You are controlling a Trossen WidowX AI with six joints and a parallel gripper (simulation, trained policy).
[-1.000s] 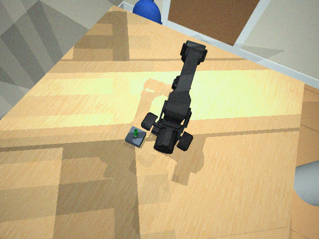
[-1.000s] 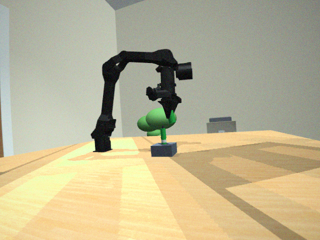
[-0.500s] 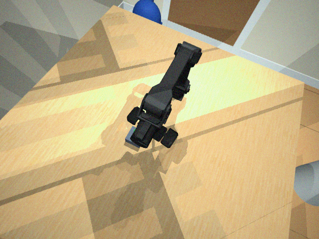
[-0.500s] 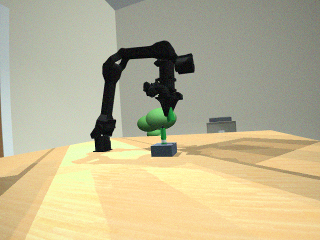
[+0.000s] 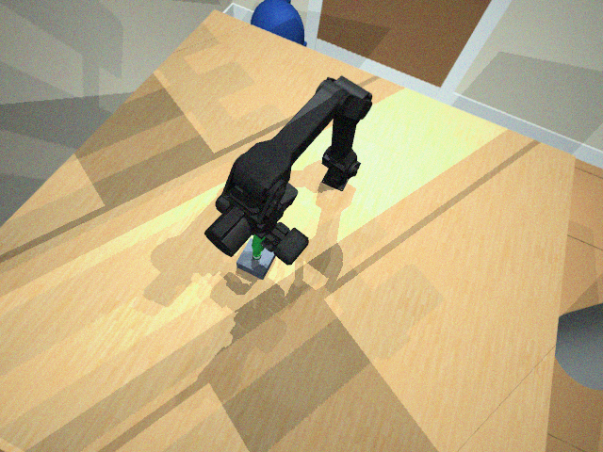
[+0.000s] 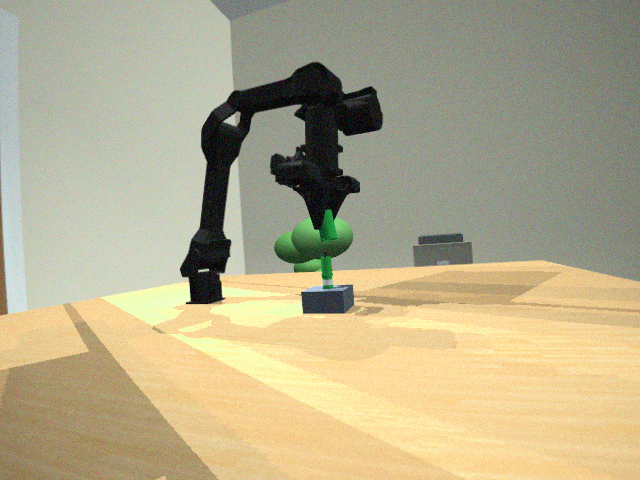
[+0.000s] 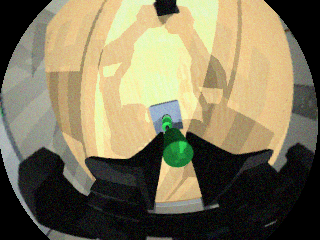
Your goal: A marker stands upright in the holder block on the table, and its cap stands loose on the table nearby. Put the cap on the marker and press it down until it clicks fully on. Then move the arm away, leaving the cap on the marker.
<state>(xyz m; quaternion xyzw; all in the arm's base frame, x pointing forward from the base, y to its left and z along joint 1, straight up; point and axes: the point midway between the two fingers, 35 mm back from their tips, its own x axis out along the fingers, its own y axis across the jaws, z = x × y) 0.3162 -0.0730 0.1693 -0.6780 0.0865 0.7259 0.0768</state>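
Now: the green marker 10 mm ahead of my gripper tip, 10 mm to the right of it and 60 mm below it. Also, from my gripper tip: grey-blue holder block: 10 mm ahead, 10 mm to the right, 120 mm below; green cap: 10 mm ahead, 10 mm above.
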